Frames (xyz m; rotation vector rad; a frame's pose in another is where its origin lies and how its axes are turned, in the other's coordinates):
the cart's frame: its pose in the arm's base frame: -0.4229 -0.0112 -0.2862 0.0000 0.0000 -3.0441
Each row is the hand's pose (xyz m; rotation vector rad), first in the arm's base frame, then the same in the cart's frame.
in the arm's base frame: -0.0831 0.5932 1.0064 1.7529 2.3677 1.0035
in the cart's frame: -0.3970 -0.5685 1.2926 1.9236 -1.5749 -0.0798
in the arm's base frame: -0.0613 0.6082 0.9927 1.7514 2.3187 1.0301
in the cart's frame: -0.4202 -0.5813 1.2789 1.8896 -1.5776 -0.1190
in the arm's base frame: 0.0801 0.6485 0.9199 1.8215 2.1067 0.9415
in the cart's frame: -0.5648 -0.6076 1.2061 1.7986 -1.7152 -0.3062
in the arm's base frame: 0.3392 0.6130 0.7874 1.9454 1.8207 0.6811
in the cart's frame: -0.8192 -0.5471 1.0736 1.6887 -1.9905 -0.5660
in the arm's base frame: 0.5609 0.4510 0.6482 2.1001 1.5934 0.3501
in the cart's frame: -1.0241 -0.3642 0.9344 1.5926 -2.3263 -0.7168
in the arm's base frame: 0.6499 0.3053 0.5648 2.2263 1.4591 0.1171
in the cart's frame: -1.0985 -0.2106 0.8510 1.5155 -2.5782 -0.7336
